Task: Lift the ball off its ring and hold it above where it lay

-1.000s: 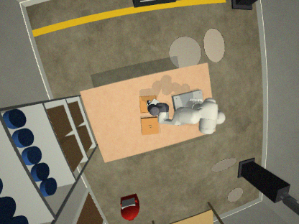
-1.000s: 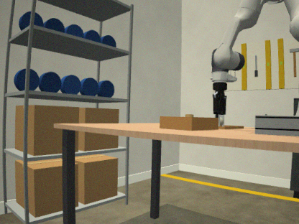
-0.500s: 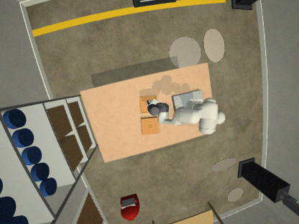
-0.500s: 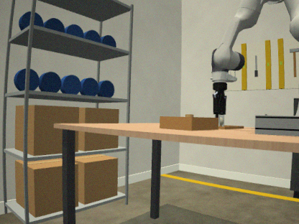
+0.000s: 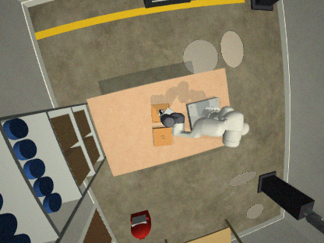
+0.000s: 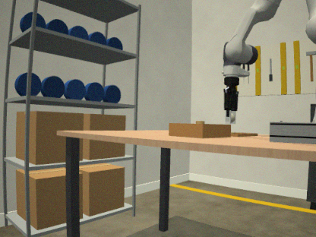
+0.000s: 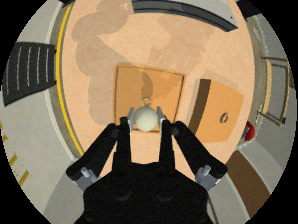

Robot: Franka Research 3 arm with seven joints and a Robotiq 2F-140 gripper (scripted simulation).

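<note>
Now: hand 10 mm past the shallow tray and 80 mm above it. From my hand the other things lie so: stand 10 mm ahead, 240 mm to the left, 50 mm below; then pale ball right at my hand.
</note>
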